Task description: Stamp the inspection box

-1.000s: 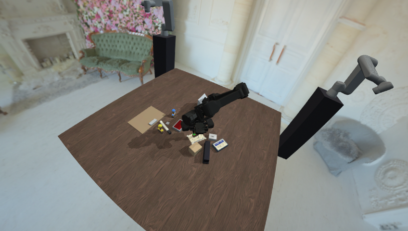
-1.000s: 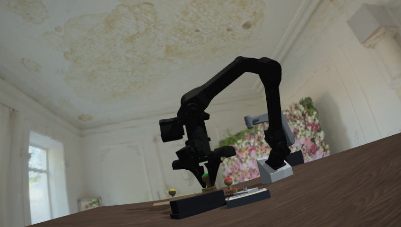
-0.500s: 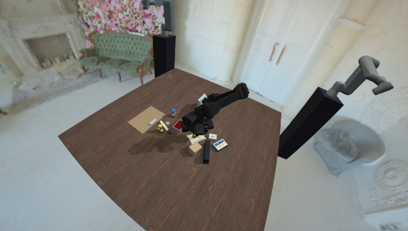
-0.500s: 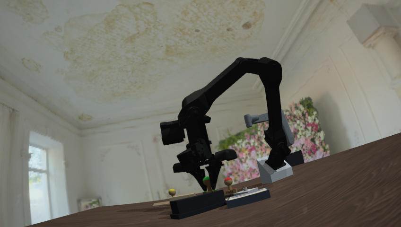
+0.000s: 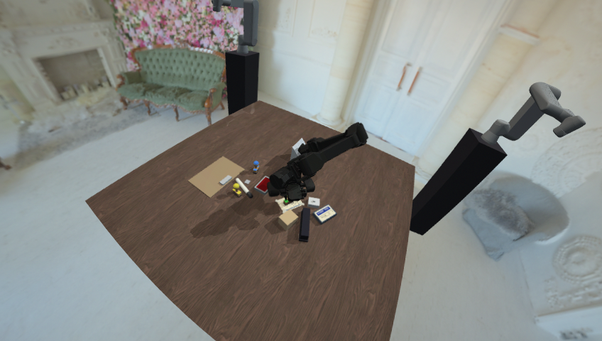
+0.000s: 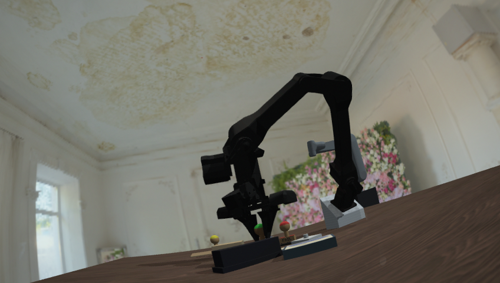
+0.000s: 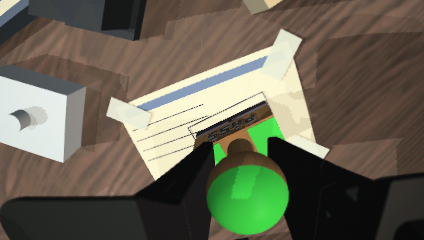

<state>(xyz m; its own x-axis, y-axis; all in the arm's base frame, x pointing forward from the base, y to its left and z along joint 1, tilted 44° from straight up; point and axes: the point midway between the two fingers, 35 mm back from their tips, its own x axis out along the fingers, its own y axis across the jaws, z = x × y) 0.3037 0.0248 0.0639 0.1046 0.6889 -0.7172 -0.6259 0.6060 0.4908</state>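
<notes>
Right now my gripper tip is 10 mm past the cream card and 30 mm above it. From my gripper tip the other things lie so: green-knobbed stamp (right at my gripper tip); then cardboard box (90 mm ahead, 40 mm to the left, 10 mm below); then red-knobbed stamp (90 mm behind, 50 mm to the right, 10 mm below).
</notes>
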